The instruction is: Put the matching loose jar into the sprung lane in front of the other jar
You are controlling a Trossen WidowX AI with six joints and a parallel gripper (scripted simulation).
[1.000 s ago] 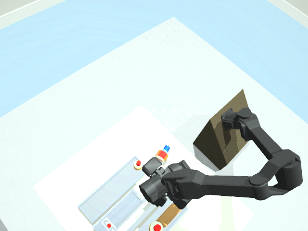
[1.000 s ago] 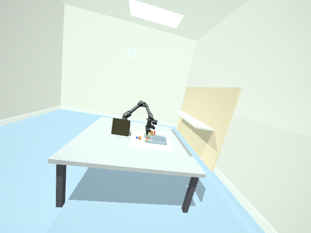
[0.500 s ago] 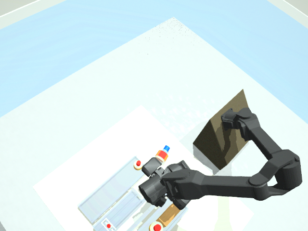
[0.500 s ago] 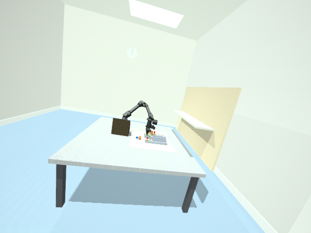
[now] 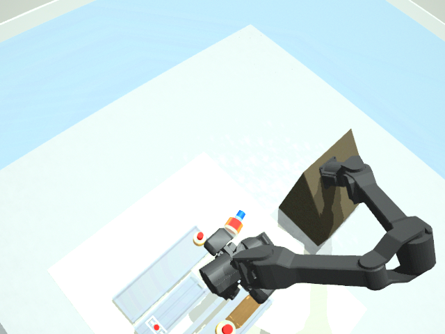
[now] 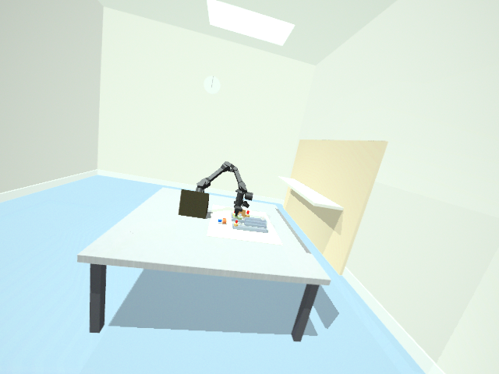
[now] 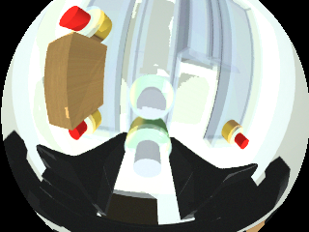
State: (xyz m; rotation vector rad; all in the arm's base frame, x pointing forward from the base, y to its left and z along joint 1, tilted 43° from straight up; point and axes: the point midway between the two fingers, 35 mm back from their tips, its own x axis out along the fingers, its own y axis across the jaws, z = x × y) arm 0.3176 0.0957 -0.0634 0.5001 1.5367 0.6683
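My gripper tip is 8 cm to the right of the tan block, 4 cm short of it and 1 cm above it.
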